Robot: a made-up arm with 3 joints. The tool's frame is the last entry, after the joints.
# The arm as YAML. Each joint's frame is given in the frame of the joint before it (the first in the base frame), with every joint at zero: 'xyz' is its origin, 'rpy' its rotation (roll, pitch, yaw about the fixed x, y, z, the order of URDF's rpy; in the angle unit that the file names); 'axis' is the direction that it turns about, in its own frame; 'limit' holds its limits. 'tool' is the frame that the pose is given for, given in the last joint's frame.
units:
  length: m
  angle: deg
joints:
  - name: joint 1
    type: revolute
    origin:
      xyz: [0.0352, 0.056, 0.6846]
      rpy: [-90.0, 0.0, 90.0]
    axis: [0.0, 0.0, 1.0]
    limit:
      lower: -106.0
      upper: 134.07
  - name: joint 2
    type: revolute
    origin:
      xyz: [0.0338, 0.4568, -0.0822]
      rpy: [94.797, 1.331, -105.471]
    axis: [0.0, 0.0, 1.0]
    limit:
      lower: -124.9
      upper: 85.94
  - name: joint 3
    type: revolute
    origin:
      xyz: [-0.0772, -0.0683, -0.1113]
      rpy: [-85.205, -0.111, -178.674]
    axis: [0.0, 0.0, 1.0]
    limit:
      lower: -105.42
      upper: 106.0
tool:
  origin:
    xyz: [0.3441, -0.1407, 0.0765]
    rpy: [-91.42, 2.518, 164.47]
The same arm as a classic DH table. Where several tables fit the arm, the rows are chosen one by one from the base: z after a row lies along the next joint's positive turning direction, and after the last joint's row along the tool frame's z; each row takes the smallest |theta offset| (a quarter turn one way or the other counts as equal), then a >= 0, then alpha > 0; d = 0 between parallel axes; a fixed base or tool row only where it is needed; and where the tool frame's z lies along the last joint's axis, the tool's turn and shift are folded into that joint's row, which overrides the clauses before.
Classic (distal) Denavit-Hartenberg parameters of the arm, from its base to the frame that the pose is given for. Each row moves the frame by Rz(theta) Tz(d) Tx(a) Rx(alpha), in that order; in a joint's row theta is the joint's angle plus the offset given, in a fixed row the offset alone. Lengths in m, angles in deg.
base (fixed): d 0.6846, theta_offset 90, a 0.056, alpha -90
joint 1: d -0.1098, theta_offset 74.42, a 0.4491, alpha -94.8
joint 2: d -0.0264, theta_offset 0, a 0.0788, alpha -85.2
joint 3: d 0.1443, theta_offset -15.58, a 0.3692, alpha 91.42
tool (fixed): d 0.0438, theta_offset -177.48, a 0, alpha 0
Joint limits (deg, base to tool): -106..134.07 -124.9..85.94 -105.42..106

